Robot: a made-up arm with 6 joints.
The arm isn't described. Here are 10 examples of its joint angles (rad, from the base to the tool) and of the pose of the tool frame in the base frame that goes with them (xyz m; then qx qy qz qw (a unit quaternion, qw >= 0)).
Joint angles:
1: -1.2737 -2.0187 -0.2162 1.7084 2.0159 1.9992
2: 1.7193 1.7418 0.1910 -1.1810 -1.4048 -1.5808
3: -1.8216 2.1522 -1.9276 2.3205 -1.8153 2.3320
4: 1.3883 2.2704 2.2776 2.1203 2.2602 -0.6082
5: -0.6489 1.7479 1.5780 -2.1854 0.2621 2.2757
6: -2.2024 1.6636 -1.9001 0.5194 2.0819 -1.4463
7: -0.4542 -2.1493 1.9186 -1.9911 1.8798 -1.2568
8: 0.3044 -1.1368 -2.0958 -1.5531 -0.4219 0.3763
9: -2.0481 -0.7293 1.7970 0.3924 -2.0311 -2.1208
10: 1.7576 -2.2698 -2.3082 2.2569 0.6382 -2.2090
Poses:
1: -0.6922 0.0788 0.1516 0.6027 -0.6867 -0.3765 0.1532
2: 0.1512 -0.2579 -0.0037 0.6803 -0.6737 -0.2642 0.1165
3: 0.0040 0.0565 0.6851 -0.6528 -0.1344 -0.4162 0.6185
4: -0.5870 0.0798 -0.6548 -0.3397 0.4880 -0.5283 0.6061
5: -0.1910 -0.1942 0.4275 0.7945 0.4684 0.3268 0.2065
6: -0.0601 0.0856 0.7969 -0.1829 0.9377 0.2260 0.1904
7: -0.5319 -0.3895 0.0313 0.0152 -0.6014 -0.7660 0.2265
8: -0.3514 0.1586 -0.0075 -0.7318 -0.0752 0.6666 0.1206
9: -0.1151 0.1291 -0.2088 0.4623 -0.2938 0.5129 0.6609
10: -1.1483 -0.1095 -0.1629 -0.3324 0.4860 -0.3021 0.7497
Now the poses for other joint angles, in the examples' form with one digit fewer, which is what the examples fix.
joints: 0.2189 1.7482 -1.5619 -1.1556 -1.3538 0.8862
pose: 0.121 -0.477 -0.305 -0.501 0.159 -0.030 0.850
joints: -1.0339 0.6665 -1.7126 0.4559 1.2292 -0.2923
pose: 0.079 -0.291 -0.013 -0.532 -0.139 -0.803 0.230
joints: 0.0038 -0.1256 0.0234 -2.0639 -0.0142 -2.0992
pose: -0.418 0.183 0.394 0.404 0.763 0.455 0.216
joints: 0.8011 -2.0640 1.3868 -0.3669 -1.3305 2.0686
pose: -0.579 0.210 0.284 0.327 -0.275 0.252 0.869
